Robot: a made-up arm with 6 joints.
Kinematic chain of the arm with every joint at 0, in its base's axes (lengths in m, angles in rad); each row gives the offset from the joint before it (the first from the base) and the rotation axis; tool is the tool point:
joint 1: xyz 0 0 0.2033 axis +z
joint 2: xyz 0 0 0 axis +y
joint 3: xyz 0 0 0.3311 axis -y
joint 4: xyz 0 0 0 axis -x
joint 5: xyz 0.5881 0 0 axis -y
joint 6: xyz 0 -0.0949 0 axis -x
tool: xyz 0 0 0
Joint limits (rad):
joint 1: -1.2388..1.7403
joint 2: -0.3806..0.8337
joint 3: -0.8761..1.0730
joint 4: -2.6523..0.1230
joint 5: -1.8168..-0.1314
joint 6: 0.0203..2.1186
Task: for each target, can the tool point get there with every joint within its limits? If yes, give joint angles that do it. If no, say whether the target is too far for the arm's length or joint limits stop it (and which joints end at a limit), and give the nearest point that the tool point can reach.
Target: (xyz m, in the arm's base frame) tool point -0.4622 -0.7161 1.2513
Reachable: no: too far | nearest point 0.0415 -0.4104 1.0028 | short by 0.639 m
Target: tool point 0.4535 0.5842 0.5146
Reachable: yes | joints 1.0384 0.4549 0.4981 -0.1218 -0.4379 1.5550
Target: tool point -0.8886 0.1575 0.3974
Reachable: no: joint limits stop it (at a limit: joint 1, joint 2, joint 4) | nearest point -0.1580 0.4266 0.3598 | short by 0.779 m
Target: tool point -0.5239 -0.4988 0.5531
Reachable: no: joint limits stop it (at a limit: joint 1, joint 2) | nearest point 0.0609 -0.4679 0.5692 | short by 0.586 m
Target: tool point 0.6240 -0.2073 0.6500
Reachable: yes | joints -0.3491 0.2285 0.5956 -1.7684 -1.0950 1.7759
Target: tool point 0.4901 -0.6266 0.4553
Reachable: yes | joints -0.7972 0.6542 0.6996 -0.4059 -0.6679 1.1070
